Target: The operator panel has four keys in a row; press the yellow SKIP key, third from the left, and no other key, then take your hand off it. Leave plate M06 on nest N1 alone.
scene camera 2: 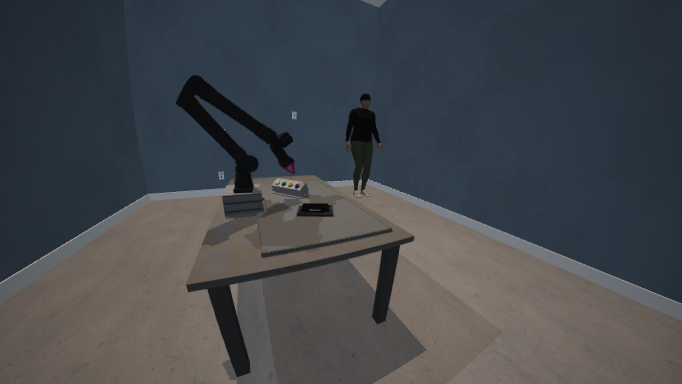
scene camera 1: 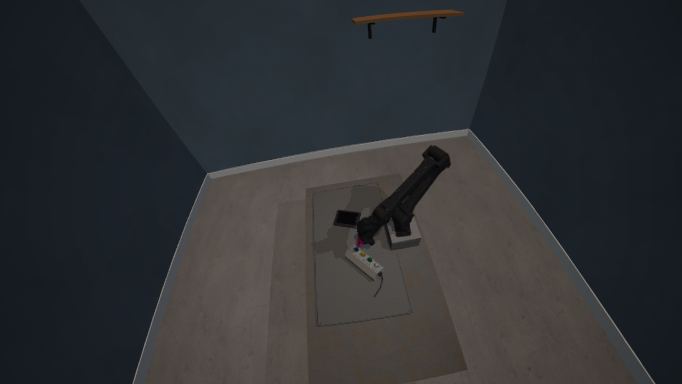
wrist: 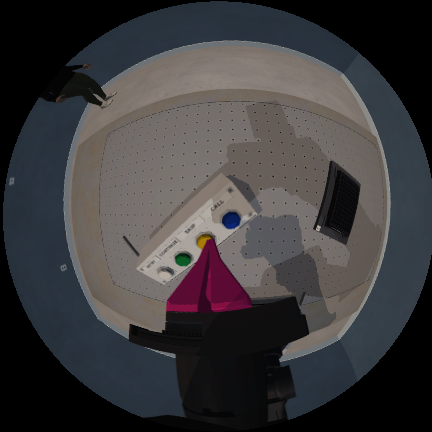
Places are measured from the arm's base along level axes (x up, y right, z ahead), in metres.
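Where they show: gripper, fingertip midpoint: (scene camera 2: 294, 173) (scene camera 1: 358, 246) (wrist: 211, 242); arm's base, origin of the base link: (scene camera 2: 244, 189) (scene camera 1: 401, 227).
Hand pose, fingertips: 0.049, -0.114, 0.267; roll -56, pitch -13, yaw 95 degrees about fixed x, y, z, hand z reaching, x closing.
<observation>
Each offset is from my fingertips to the top centre of the thing, as dx, dy, dz. "spot": to the spot under its first point. Level surfaces: height alone.
The pale operator panel @(-0.054, -0.054, -0.023) (scene camera 1: 364, 266) (scene camera 2: 287, 191) (wrist: 200, 200) bears the yellow SKIP key @(-0.063, -0.021, -0.021) (scene camera 1: 363, 254) (scene camera 2: 290, 185) (wrist: 202, 242), with the green CONTINUE key @(-0.063, -0.056, -0.056) (scene camera 1: 369, 260) (scene camera 2: 284, 184) (wrist: 183, 259) and white key @(-0.063, -0.092, -0.092) (scene camera 1: 376, 265) (scene camera 2: 278, 183) (wrist: 165, 273) to one side, and the blue CALL key @(-0.063, +0.015, +0.014) (scene camera 1: 356, 249) (scene camera 2: 297, 186) (wrist: 231, 220) to the other. My magenta-tipped gripper (scene camera 1: 360, 244) (scene camera 2: 293, 172) (wrist: 211, 242) is shut and empty. Its tips are above the panel, apart from it, and overlap the yellow key's edge in the wrist view. The dark nest @(spot: -0.114, +0.260, +0.059) (scene camera 1: 347, 218) (scene camera 2: 315, 211) (wrist: 345, 205) stands apart; plate M06 cannot be made out on it.
The panel and nest stand on a perforated board @(dx -0.137) (scene camera 1: 340, 305) (scene camera 2: 350, 225) (wrist: 150, 150) on the table. A cable @(spot: -0.137, -0.195, -0.107) (scene camera 1: 381, 286) (wrist: 131, 245) runs from the panel's end. The arm's base block (scene camera 1: 405, 242) (scene camera 2: 243, 205) is beside the board. A person (scene camera 2: 362, 125) (wrist: 77, 86) stands beyond the table.
</observation>
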